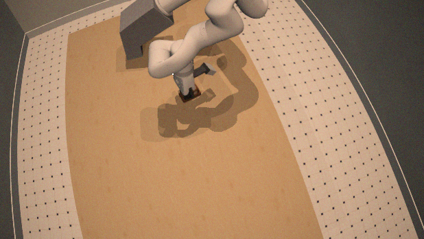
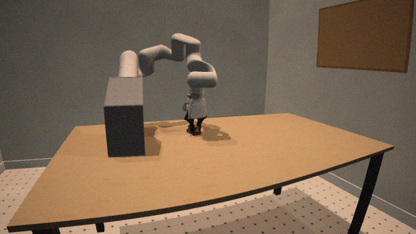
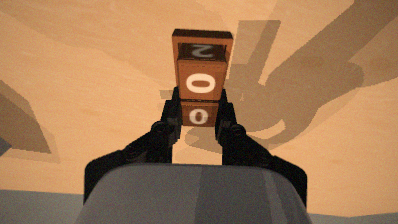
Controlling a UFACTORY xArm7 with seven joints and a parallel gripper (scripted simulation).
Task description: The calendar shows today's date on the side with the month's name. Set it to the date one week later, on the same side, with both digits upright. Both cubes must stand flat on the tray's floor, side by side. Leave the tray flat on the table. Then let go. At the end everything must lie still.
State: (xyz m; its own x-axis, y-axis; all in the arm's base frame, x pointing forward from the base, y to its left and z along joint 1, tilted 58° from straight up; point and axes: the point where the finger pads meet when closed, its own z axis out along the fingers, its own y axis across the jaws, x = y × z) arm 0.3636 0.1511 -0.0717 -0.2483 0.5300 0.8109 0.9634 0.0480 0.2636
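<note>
My hand is 1 cm past the brown tray, 2 cm to the right of it and 3 cm above it.
</note>
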